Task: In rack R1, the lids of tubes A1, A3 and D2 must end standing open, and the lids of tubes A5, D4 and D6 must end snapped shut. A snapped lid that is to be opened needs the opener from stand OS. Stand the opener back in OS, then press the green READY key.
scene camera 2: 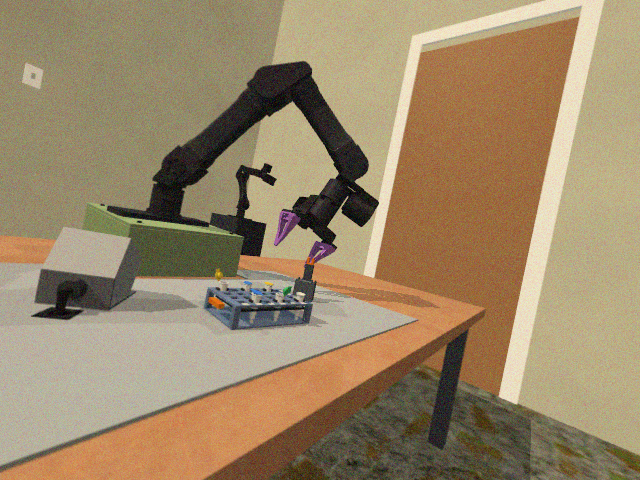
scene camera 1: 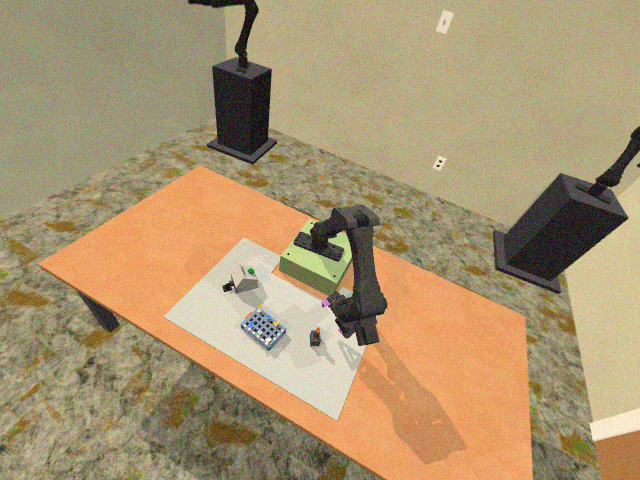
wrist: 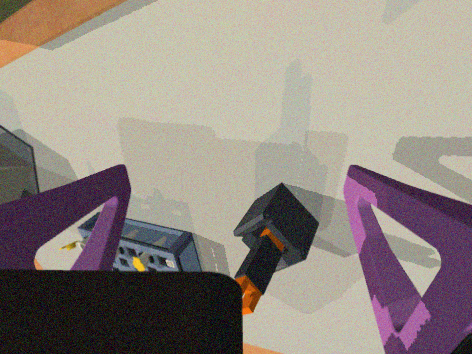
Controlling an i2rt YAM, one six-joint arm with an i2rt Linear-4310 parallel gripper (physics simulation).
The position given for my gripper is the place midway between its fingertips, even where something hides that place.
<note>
My gripper (scene camera 2: 290, 257) is open and holds nothing. Also in view: a black and orange block (wrist: 257, 269). I also see a grey device with green button (scene camera 1: 244, 277), a mat (wrist: 208, 113) and a dark holder (wrist: 279, 210).
My gripper shows as well in scene camera 1 (scene camera 1: 331, 317) and in the wrist view (wrist: 237, 177). The grey device with green button also shows in the wrist view (wrist: 26, 181).
</note>
